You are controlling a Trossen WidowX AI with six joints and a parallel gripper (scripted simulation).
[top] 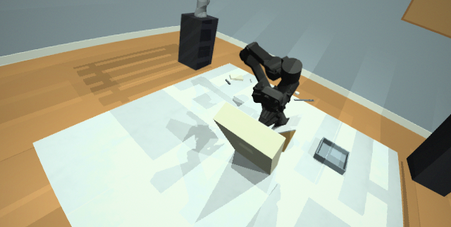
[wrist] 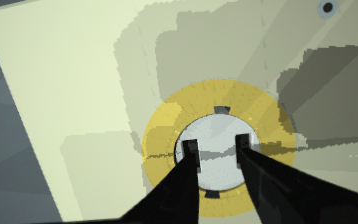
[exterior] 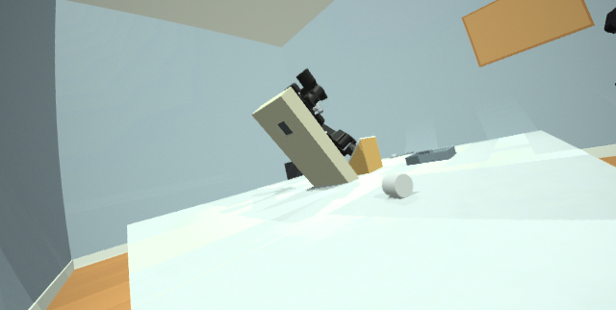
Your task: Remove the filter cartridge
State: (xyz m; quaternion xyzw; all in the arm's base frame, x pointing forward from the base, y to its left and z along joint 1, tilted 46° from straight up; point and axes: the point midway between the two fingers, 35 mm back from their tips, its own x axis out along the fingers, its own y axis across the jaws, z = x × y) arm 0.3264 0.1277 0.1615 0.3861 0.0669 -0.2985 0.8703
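My gripper tip is 2 cm short of the round filter cartridge and 1 cm above it. Also, from my gripper tip: beige service panel (9 cm below, 3 cm behind); then grey tray (39 cm behind, 32 cm to the left, 25 cm below).
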